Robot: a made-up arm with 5 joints.
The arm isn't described. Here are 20 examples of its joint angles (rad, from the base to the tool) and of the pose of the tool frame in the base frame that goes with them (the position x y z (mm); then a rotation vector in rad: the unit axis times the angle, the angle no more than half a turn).
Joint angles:
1: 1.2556 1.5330 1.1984 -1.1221 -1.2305
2: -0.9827 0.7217 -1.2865 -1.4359 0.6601
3: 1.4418 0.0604 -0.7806 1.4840 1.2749
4: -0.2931 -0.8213 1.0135 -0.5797 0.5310
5: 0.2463 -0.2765 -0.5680 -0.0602 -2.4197
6: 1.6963 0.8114 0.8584 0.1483 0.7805
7: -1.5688 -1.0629 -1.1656 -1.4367 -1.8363
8: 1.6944 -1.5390 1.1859 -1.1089 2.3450
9: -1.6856 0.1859 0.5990 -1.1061 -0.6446
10: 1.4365 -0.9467 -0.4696 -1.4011 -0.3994
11: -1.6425 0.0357 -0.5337 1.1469 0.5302
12: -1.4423 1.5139 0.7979 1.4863 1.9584
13: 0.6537 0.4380 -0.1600 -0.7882 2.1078
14: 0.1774 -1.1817 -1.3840 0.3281 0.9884
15: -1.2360 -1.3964 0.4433 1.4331 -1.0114
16: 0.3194 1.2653 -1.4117 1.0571 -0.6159
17: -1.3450 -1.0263 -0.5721 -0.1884 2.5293
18: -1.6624 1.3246 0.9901 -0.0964 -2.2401
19: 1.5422 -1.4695 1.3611 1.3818 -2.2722
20: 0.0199 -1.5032 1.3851 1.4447 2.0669
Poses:
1: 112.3 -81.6 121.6 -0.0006 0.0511 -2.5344
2: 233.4 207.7 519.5 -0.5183 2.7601 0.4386
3: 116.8 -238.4 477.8 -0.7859 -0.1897 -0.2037
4: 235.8 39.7 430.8 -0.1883 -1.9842 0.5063
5: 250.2 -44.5 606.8 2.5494 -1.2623 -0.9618
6: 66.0 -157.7 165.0 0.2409 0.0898 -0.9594
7: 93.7 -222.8 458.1 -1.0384 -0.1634 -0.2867
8: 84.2 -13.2 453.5 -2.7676 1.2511 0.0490
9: 62.3 275.7 370.2 1.8093 -0.7255 0.6692
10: 70.2 116.3 561.5 1.0009 1.8576 -1.2271
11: 75.5 258.4 462.8 0.6069 -0.9254 1.9460
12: 101.9 60.5 202.9 -0.6343 -2.6643 -1.3397
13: 354.8 -208.0 418.3 -2.1464 -0.4673 0.8324
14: -151.5 39.1 506.6 1.3268 2.1231 0.3225
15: 104.2 28.4 424.8 0.9959 -0.4481 0.1581
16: 448.3 -122.8 260.2 0.1179 -0.6765 -0.9468
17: 72.5 -94.3 602.6 -1.6421 -2.5743 -0.3119
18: 86.9 78.2 128.4 -0.6047 -0.2591 -0.6041
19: 87.0 -39.5 288.0 -0.1457 0.3552 2.3979
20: 123.6 -4.8 282.9 -0.2469 -0.1520 1.9868
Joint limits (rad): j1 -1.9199..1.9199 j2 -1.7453..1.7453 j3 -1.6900..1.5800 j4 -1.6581..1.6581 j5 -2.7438..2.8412
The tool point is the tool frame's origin. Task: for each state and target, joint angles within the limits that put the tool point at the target. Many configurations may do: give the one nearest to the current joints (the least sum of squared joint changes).
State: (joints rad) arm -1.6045 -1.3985 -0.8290 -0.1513 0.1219
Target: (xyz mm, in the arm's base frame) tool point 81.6 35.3 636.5
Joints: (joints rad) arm -1.9176 -0.5921 -0.6846 -0.0846 0.1219
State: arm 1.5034 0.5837 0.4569 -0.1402 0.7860
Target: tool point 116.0 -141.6 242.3
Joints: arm 1.3607 0.1015 1.1847 0.2286 0.7860
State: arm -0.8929 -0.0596 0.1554 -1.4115 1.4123
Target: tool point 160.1 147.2 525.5
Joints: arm -1.1515 -0.3024 0.3236 -1.5878 1.4123
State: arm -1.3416 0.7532 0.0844 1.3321 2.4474
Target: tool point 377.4 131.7 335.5
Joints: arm -0.4427 0.4975 -0.4310 1.0356 2.4474
